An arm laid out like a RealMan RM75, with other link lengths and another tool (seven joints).
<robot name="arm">
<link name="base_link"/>
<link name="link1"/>
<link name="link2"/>
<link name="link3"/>
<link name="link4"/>
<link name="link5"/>
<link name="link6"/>
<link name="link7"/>
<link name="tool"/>
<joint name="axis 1" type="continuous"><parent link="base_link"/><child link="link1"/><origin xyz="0.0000 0.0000 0.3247"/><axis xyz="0 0 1"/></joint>
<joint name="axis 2" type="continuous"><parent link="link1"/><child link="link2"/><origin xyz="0.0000 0.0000 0.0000" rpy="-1.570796 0.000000 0.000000"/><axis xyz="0 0 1"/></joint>
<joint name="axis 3" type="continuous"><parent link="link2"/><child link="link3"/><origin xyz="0.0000 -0.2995 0.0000" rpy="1.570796 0.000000 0.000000"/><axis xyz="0 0 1"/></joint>
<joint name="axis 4" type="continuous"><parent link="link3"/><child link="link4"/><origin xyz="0.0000 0.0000 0.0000" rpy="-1.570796 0.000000 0.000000"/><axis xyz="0 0 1"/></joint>
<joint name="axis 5" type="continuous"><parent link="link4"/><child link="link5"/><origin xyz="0.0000 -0.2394 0.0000" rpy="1.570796 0.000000 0.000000"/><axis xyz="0 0 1"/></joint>
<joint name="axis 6" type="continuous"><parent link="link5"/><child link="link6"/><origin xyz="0.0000 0.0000 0.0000" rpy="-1.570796 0.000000 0.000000"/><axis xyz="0 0 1"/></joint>
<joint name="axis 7" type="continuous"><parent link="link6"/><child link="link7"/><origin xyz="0.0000 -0.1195 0.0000" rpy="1.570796 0.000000 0.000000"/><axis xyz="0 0 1"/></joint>
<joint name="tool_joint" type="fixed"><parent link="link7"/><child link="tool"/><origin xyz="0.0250 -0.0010 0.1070" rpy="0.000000 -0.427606 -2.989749"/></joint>
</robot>
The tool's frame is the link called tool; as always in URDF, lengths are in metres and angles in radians. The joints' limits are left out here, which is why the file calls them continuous.
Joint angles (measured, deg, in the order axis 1, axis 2, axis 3, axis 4, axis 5, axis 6, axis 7), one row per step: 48.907 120.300 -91.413 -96.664 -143.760 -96.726 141.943; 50.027 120.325 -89.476 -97.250 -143.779 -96.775 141.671; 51.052 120.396 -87.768 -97.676 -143.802 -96.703 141.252; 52.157 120.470 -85.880 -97.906 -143.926 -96.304 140.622; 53.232 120.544 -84.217 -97.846 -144.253 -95.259 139.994; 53.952 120.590 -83.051 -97.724 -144.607 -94.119 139.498; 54.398 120.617 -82.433 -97.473 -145.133 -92.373 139.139; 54.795 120.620 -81.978 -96.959 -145.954 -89.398 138.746; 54.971 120.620 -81.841 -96.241 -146.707 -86.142 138.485; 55.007 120.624 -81.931 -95.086 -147.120 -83.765 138.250; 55.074 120.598 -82.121 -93.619 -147.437 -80.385 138.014
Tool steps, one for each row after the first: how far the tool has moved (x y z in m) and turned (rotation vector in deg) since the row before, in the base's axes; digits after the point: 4 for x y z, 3 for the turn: -0.0109 0.0061 0.0073 1.170 1.389 0.876; -0.0100 0.0053 0.0061 0.978 1.253 0.940; -0.0105 0.0069 0.0066 1.211 1.422 1.070; -0.0107 0.0083 0.0058 1.505 1.528 1.130; -0.0079 0.0071 0.0044 1.349 1.242 0.883; -0.0068 0.0075 0.0029 1.541 1.192 0.875; -0.0086 0.0109 0.0032 2.308 1.656 1.195; -0.0070 0.0106 0.0021 2.200 1.615 1.009; -0.0018 0.0076 -0.0009 1.153 0.859 0.284; -0.0038 0.0097 -0.0012 1.521 1.378 0.577
